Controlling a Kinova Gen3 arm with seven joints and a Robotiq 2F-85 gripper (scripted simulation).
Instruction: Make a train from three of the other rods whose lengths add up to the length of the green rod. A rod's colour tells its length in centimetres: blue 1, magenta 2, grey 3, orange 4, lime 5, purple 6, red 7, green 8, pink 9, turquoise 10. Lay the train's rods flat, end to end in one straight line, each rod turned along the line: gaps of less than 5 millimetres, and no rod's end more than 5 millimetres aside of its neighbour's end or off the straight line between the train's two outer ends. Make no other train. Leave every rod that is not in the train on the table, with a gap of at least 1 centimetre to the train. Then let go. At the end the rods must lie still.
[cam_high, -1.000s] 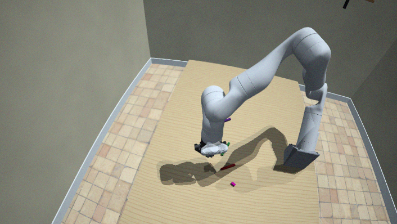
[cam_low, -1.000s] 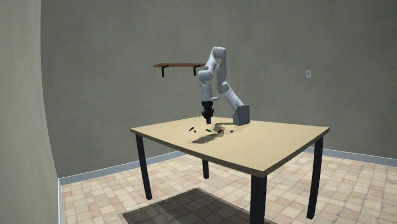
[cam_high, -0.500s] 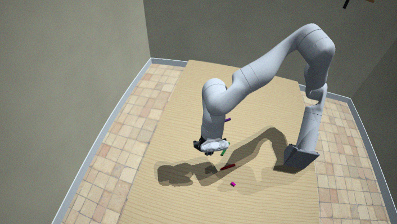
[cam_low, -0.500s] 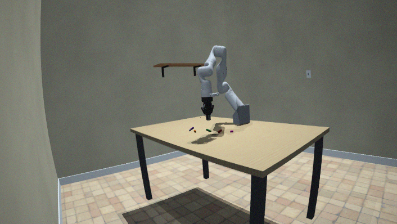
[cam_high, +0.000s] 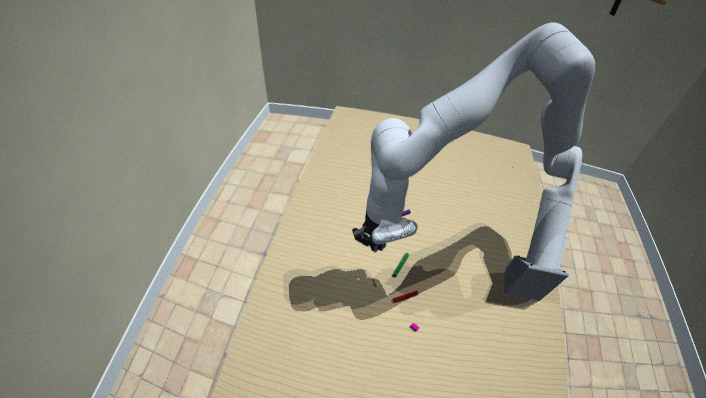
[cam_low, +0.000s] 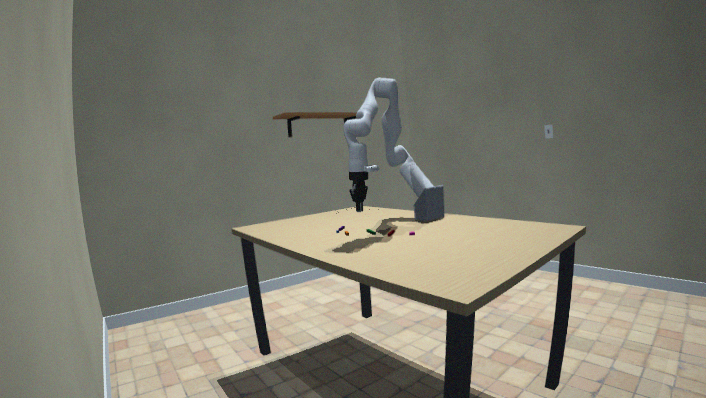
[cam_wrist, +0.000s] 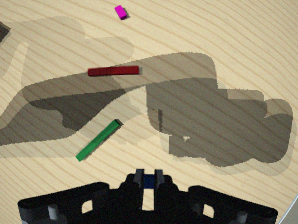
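Now: hand 60 mm past the purple rod, 200 mm to the left of it and 120 mm above it. The rest, counted from my hand: green rod (70 mm behind, 20 mm to the right, 120 mm below); then orange rod (90 mm to the right, 120 mm below); then red rod (90 mm behind, 70 mm to the left, 120 mm below).
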